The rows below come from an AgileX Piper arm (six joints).
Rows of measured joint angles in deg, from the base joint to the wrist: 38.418 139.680 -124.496 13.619 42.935 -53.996; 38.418 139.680 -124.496 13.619 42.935 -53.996; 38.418 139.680 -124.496 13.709 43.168 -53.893; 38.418 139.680 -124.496 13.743 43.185 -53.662; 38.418 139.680 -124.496 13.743 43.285 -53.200; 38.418 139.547 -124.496 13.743 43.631 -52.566; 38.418 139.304 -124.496 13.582 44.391 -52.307; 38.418 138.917 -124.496 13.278 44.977 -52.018; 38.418 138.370 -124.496 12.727 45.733 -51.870; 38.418 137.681 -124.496 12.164 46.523 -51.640; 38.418 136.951 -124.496 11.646 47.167 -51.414; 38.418 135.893 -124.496 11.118 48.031 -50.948; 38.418 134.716 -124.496 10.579 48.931 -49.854; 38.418 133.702 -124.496 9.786 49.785 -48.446; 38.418 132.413 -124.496 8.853 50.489 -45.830; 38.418 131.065 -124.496 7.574 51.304 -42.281; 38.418 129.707 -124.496 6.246 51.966 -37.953; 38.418 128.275 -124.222 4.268 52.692 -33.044; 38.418 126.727 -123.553 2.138 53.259 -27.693; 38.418 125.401 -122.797 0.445 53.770 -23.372; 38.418 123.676 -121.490 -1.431 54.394 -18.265; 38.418 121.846 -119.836 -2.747 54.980 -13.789
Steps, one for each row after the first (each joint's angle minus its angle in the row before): 0.000 0.000 0.000 0.000 0.000 0.000; 0.000 0.000 0.000 0.090 0.233 0.103; 0.000 0.000 0.000 0.034 0.017 0.231; 0.000 0.000 0.000 0.000 0.100 0.462; 0.000 -0.133 0.000 0.000 0.346 0.634; 0.000 -0.243 0.000 -0.161 0.760 0.259; 0.000 -0.387 0.000 -0.304 0.586 0.289; 0.000 -0.547 0.000 -0.551 0.756 0.148; 0.000 -0.689 0.000 -0.563 0.790 0.230; 0.000 -0.730 0.000 -0.518 0.644 0.226; 0.000 -1.058 0.000 -0.528 0.864 0.466; 0.000 -1.177 0.000 -0.539 0.900 1.094; 0.000 -1.014 0.000 -0.793 0.854 1.408; 0.000 -1.289 0.000 -0.933 0.704 2.616; 0.000 -1.348 0.000 -1.279 0.815 3.549; 0.000 -1.358 0.000 -1.328 0.662 4.328; 0.000 -1.432 0.274 -1.978 0.726 4.909; 0.000 -1.548 0.669 -2.130 0.567 5.351; 0.000 -1.326 0.756 -1.693 0.511 4.321; 0.000 -1.725 1.307 -1.876 0.624 5.107; 0.000 -1.830 1.654 -1.316 0.586 4.476
